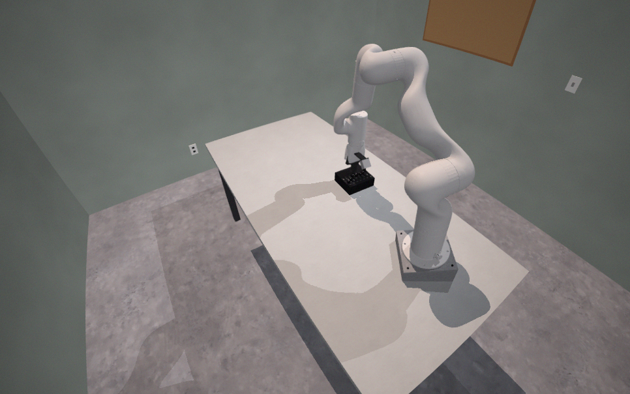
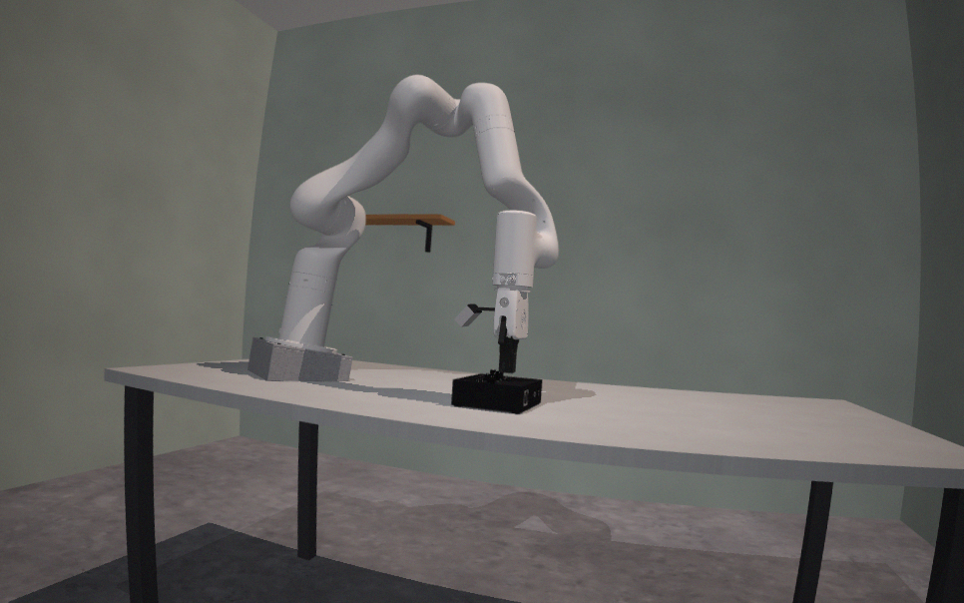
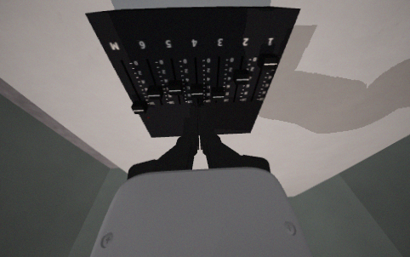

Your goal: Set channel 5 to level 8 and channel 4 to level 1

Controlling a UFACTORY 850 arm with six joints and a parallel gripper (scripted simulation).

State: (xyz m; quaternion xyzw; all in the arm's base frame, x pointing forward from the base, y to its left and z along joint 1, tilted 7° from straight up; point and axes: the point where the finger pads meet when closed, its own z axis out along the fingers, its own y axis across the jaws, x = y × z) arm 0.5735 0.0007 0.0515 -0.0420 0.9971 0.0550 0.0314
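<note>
My hand is 3 cm past the channel 4 fader cap and 3 cm above it. Also, from my hand: channel 1 fader cap (6 cm to the left, 6 cm behind, 3 cm below); channel 5 fader cap (3 cm below, 3 cm behind, 2 cm to the right).
</note>
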